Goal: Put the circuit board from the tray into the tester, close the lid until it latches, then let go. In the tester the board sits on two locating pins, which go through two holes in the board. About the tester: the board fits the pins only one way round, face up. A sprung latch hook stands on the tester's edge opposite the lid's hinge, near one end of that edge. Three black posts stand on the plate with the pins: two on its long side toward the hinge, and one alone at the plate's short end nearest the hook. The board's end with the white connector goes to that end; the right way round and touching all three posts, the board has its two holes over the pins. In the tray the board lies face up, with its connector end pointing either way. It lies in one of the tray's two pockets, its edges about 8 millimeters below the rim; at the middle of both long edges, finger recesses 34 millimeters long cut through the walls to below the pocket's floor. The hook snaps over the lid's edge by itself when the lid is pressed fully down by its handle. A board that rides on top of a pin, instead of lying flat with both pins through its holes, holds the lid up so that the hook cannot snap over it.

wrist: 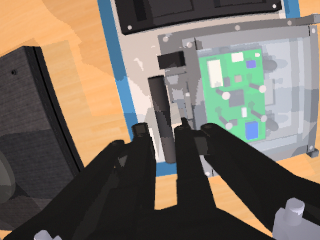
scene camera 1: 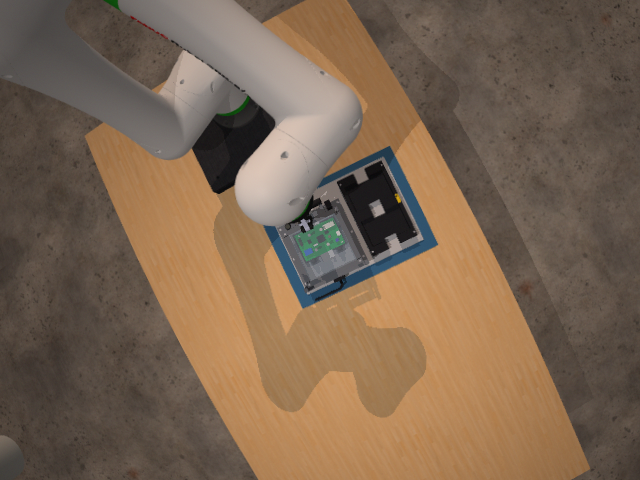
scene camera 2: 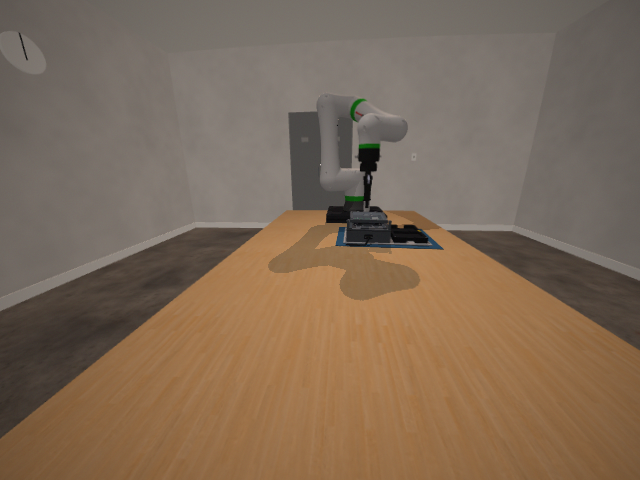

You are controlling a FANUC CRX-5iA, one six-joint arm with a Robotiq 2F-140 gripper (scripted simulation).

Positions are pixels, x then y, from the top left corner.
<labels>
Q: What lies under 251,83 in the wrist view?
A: A clear lid.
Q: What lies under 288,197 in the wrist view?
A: My gripper.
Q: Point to a clear lid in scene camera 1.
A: At 328,249
</labels>
